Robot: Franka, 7 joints.
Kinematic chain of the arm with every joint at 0, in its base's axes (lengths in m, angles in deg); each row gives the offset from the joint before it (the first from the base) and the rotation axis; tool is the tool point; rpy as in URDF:
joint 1: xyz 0 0 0.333 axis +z
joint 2: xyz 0 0 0 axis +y
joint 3: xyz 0 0 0.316 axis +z
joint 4: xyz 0.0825 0 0 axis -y
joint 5: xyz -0.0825 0 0.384 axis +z
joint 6: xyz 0 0 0 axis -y
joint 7: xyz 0.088 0 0 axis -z
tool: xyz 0 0 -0.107 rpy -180 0 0
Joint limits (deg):
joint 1: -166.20..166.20
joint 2: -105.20..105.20
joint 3: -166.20..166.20
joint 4: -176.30..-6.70
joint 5: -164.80..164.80
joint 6: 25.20..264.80
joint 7: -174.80..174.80
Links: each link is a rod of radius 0.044 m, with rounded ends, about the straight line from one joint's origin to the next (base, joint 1, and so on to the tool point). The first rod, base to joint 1, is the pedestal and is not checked.
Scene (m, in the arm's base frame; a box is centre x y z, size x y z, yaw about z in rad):
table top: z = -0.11
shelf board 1: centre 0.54 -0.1 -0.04 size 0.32 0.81 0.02 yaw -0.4
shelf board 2: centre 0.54 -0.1 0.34 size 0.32 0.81 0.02 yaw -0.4
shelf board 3: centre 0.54 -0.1 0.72 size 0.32 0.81 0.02 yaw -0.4
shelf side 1: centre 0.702 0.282 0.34 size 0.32 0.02 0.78 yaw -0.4
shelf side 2: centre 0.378 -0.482 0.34 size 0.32 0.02 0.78 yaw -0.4
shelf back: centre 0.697 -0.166 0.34 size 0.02 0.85 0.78 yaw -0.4
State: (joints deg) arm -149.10 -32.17 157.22 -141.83 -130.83 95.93 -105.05
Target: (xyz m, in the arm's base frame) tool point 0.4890 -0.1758 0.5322
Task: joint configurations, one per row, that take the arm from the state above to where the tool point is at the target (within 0.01 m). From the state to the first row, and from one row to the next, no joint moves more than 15 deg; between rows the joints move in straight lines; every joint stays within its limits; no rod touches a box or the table.
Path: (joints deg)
1: -142.76 -24.13 161.71 -156.04 -129.22 95.43 -105.05
2: -136.42 -16.09 166.20 -170.26 -127.61 94.93 -105.05
3: -139.37 -1.48 166.20 -170.91 -128.09 85.24 -105.05
4: -142.33 13.12 166.20 -171.56 -128.58 75.54 -105.05
5: -145.29 27.73 166.20 -172.21 -129.06 65.85 -105.05
6: -148.25 42.33 166.20 -172.86 -129.54 56.15 -105.05
7: -151.20 56.94 166.20 -173.51 -130.03 46.46 -105.05
8: -153.31 44.88 162.46 -162.82 -129.93 55.47 -105.05
9: -155.41 32.82 158.72 -152.12 -129.84 64.48 -105.05
10: -157.51 20.75 154.99 -141.43 -129.74 73.49 -105.05
11: -159.61 8.69 151.25 -130.74 -129.65 82.50 -105.05

